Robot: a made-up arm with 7 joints. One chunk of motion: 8 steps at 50 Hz.
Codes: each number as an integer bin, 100 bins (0 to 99) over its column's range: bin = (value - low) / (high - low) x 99, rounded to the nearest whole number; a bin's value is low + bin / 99 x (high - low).
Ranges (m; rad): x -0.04..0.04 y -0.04..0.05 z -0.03..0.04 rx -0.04..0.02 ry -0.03..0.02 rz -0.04..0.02
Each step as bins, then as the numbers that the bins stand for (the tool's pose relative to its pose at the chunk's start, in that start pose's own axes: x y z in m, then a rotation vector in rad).
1 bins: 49 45 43 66 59 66
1 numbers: -0.0004 0.0009 0.0004 0.0000 -0.0002 0.0000
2 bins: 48 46 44 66 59 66
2 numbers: -0.0012 0.0018 0.0011 0.0000 -0.0002 0.0000
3 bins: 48 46 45 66 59 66
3 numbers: -0.0012 0.0018 0.0018 0.0000 -0.0002 0.0000
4 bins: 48 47 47 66 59 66
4 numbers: -0.0012 0.0027 0.0032 0.0000 -0.0002 0.0000
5 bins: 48 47 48 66 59 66
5 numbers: -0.0012 0.0027 0.0039 0.0000 -0.0002 0.0000
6 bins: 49 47 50 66 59 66
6 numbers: -0.0004 0.0027 0.0054 0.0000 -0.0002 0.0000
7 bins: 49 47 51 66 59 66
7 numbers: -0.0004 0.0027 0.0061 0.0000 -0.0002 0.0000
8 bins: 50 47 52 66 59 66
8 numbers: 0.0004 0.0027 0.0068 0.0000 -0.0002 0.0000
